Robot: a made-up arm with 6 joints.
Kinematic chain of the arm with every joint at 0, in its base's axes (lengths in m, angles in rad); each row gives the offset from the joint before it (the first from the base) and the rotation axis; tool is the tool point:
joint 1: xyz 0 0 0.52 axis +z
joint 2: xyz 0.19 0 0 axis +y
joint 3: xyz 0 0 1.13 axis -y
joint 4: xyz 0 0 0.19 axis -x
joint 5: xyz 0.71 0 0 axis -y
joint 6: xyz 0.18 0 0 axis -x
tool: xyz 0 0 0
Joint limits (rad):
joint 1: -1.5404..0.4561
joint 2: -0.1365..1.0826
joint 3: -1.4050..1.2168
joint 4: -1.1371..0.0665
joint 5: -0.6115..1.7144
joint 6: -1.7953..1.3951
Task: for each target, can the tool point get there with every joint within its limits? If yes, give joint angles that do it. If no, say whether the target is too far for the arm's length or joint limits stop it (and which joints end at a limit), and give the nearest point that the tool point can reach.
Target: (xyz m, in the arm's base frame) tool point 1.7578 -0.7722 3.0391
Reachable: no: too far | nearest point 1.2329 -0.5416 2.2042 | short by 1.013 m
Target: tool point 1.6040 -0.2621 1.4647
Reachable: yes | joints -0.1721 0.4884 0.2317 -0.9536 -0.1124 -1.2305
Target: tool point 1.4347 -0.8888 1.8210
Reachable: yes | joints -0.5438 0.6373 0.8142 -0.3414 0.3084 0.2831
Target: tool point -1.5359 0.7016 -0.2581
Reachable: no: joint limits stop it (at a limit: joint 1, joint 2, joint 3, joint 4) | nearest point -0.0790 -0.6570 0.3438 | short by 2.081 m
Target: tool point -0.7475 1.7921 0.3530
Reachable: no: joint limits stop it (at a limit: joint 1, joint 2, joint 3, joint 4, joint 5) | nearest point 0.4944 0.3470 0.4121 | short by 1.906 m
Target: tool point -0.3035 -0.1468 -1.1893
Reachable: no: joint limits stop it (at a limit: joint 1, joint 2) | nearest point -0.0070 -0.8012 0.2241 | short by 1.586 m
